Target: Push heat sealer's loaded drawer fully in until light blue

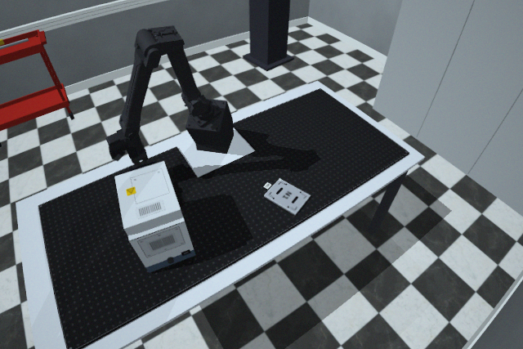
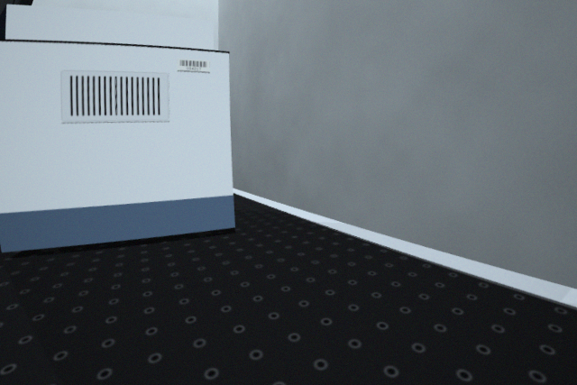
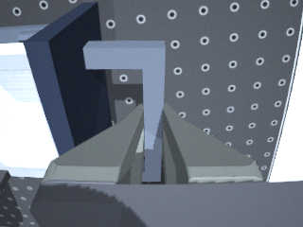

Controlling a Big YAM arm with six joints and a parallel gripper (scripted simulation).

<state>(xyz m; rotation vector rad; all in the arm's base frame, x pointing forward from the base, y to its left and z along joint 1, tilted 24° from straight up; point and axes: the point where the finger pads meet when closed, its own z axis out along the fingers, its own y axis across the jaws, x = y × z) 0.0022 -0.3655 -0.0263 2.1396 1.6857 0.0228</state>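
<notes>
My gripper is now 10 cm short of the dark blue drawer, 3 cm to the left of it and 1 cm above it. The rest, counted from my hand: tiny tag (39 cm ahead, 40 cm to the left, 9 cm below).
</notes>
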